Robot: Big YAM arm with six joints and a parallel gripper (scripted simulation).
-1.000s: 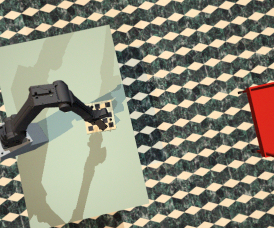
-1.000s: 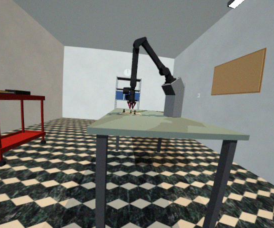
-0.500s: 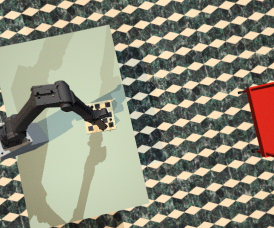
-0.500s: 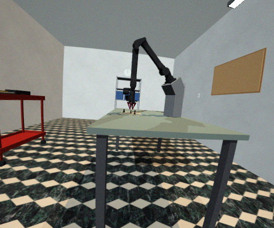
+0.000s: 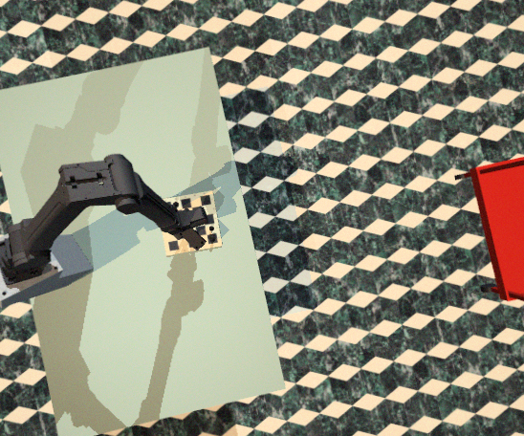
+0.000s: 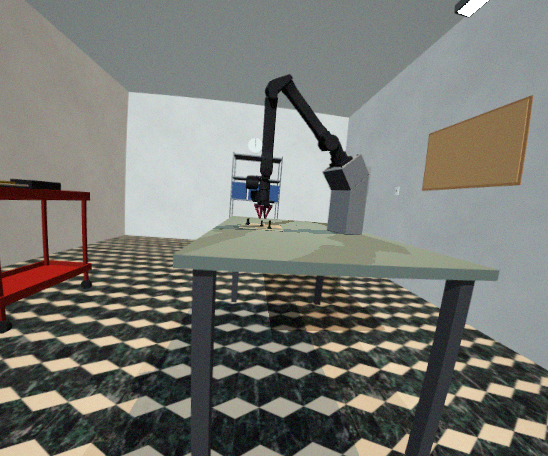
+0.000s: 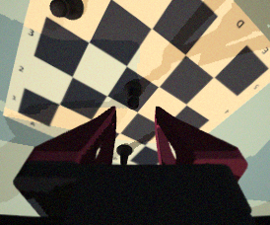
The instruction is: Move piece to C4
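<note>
Now: hand 50 mm above the small chessboard.
</note>
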